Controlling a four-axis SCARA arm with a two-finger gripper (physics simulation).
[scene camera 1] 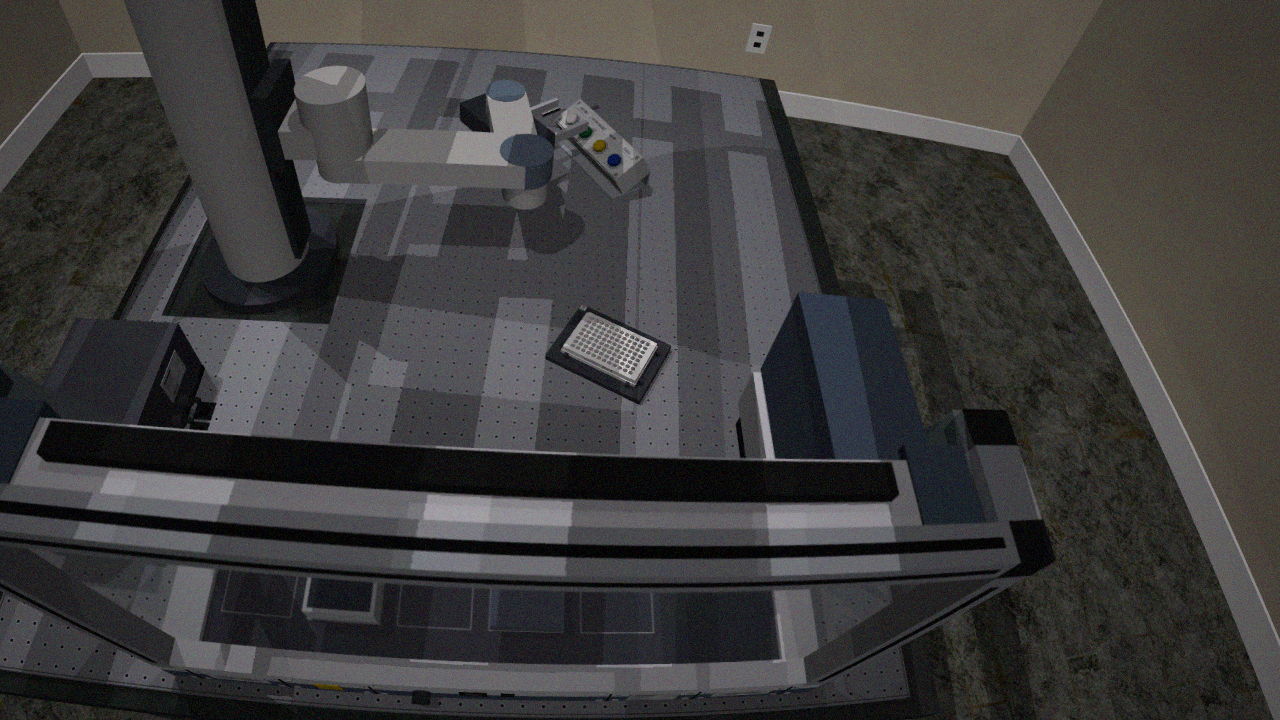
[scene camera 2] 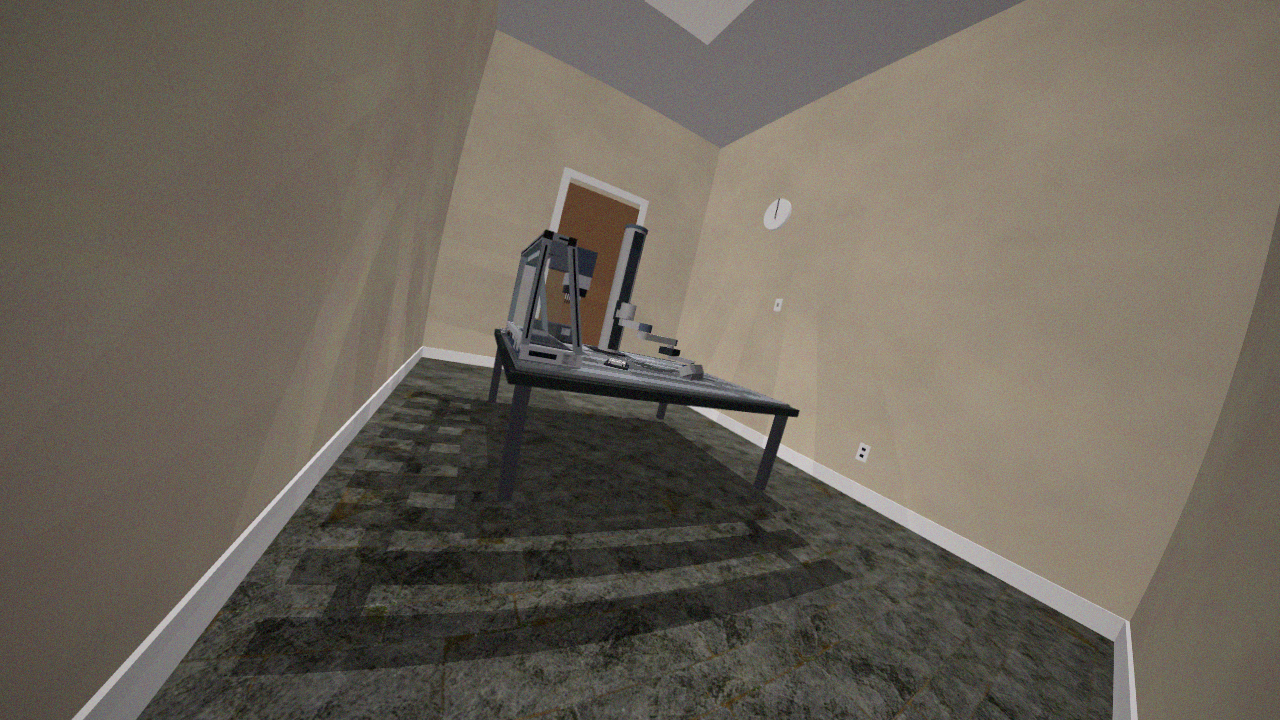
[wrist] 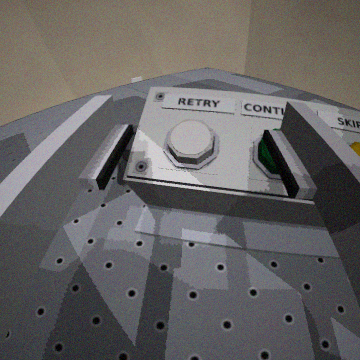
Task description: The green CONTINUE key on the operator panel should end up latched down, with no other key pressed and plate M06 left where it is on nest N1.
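Pixels of known places: gripper, fingertip midpoint: (scene camera 1: 571, 113) (scene camera 2: 693, 362) (wrist: 198, 114); arm's base, link origin: (scene camera 1: 270, 258) (scene camera 2: 607, 353).
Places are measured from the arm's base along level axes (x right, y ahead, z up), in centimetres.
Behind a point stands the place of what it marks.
Observation:
The operator panel (scene camera 1: 633, 167) {x -21.2, y 64.7, z 7.9 cm} (scene camera 2: 691, 369) {x -23.9, y 67.1, z 7.2 cm} (wrist: 225, 172) {x -33.1, y 53.0, z 6.7 cm} stands at the table's back. Its green CONTINUE key (scene camera 1: 585, 132) {x -30.7, y 55.5, z 8.2 cm} (wrist: 269, 154) {x -31.6, y 54.5, z 7.9 cm} is partly hidden behind the right finger in the wrist view; whether it is down cannot be told. The white RETRY key (scene camera 1: 570, 117) {x -35.5, y 52.4, z 8.2 cm} (wrist: 190, 140) {x -35.2, y 52.4, z 8.1 cm} stands raised. The yellow key (scene camera 1: 599, 145) {x -26.8, y 58.3, z 8.2 cm} (wrist: 356, 147) {x -27.8, y 58.4, z 8.6 cm} and blue key (scene camera 1: 614, 160) {x -22.5, y 61.1, z 8.2 cm} are to the right. My gripper (wrist: 198, 114) {x -34.8, y 52.5, z 9.6 cm} is shut with nothing held, its pads a gap apart, over the panel's left end; contact cannot be told. Plate M06 (scene camera 1: 610, 347) {x 18.3, y 60.3, z 3.6 cm} sits on dark nest N1 (scene camera 1: 592, 373) {x 22.6, y 57.6, z 2.5 cm}.
The arm (scene camera 1: 429, 156) {x 2.2, y 31.5, z 25.7 cm} reaches from its column (scene camera 1: 210, 134) {x 7.3, y 1.6, z 32.5 cm} at the left. A framed enclosure (scene camera 1: 501, 517) {x 66.9, y 47.4, z 50.9 cm} spans the front of the table. A blue box-shaped unit (scene camera 1: 836, 376) {x 54.8, y 71.4, z 50.1 cm} stands at the right, and a dark box (scene camera 1: 111, 367) {x 33.3, y -10.9, z 12.8 cm} at the left.

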